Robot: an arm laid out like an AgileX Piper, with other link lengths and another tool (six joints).
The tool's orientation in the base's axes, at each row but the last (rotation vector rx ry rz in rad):
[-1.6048, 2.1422, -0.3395]
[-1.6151, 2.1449, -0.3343]
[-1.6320, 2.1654, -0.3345]
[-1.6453, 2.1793, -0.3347]
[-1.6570, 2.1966, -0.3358]
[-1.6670, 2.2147, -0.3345]
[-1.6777, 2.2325, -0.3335]
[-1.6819, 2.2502, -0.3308]
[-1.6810, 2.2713, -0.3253]
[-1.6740, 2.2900, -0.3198]
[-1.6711, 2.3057, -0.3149]
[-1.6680, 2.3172, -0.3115]
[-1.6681, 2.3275, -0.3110]
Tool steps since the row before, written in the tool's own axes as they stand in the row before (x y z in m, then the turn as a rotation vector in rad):
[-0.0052, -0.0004, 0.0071, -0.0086, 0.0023, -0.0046]
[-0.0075, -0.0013, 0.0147, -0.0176, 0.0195, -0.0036]
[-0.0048, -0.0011, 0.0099, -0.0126, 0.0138, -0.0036]
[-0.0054, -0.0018, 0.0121, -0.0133, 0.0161, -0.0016]
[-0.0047, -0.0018, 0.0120, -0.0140, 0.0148, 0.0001]
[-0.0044, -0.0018, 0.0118, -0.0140, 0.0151, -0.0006]
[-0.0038, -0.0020, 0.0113, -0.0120, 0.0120, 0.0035]
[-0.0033, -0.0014, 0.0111, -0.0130, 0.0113, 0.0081]
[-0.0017, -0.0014, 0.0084, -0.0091, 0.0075, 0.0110]
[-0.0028, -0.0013, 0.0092, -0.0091, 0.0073, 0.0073]
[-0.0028, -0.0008, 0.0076, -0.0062, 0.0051, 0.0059]
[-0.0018, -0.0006, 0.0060, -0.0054, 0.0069, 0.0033]
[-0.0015, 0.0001, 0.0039, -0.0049, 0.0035, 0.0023]
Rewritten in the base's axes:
[0.0050, 0.0053, -0.0050, -0.0022, 0.0086, 0.0047]
[0.0098, 0.0077, -0.0109, -0.0143, 0.0222, -0.0020]
[0.0066, 0.0048, -0.0075, -0.0106, 0.0158, -0.0004]
[0.0082, 0.0052, -0.0092, -0.0115, 0.0172, -0.0031]
[0.0078, 0.0044, -0.0094, -0.0095, 0.0176, -0.0040]
[0.0075, 0.0040, -0.0095, -0.0100, 0.0177, -0.0035]
[0.0072, 0.0032, -0.0092, -0.0062, 0.0149, -0.0063]
[0.0063, 0.0028, -0.0094, -0.0035, 0.0157, -0.0102]
[0.0048, 0.0012, -0.0072, -0.0002, 0.0108, -0.0119]
[0.0052, 0.0022, -0.0079, -0.0013, 0.0108, -0.0084]
[0.0042, 0.0023, -0.0066, -0.0007, 0.0074, -0.0067]
[0.0031, 0.0014, -0.0053, -0.0034, 0.0072, -0.0049]
[0.0017, 0.0014, -0.0036, -0.0009, 0.0057, -0.0029]

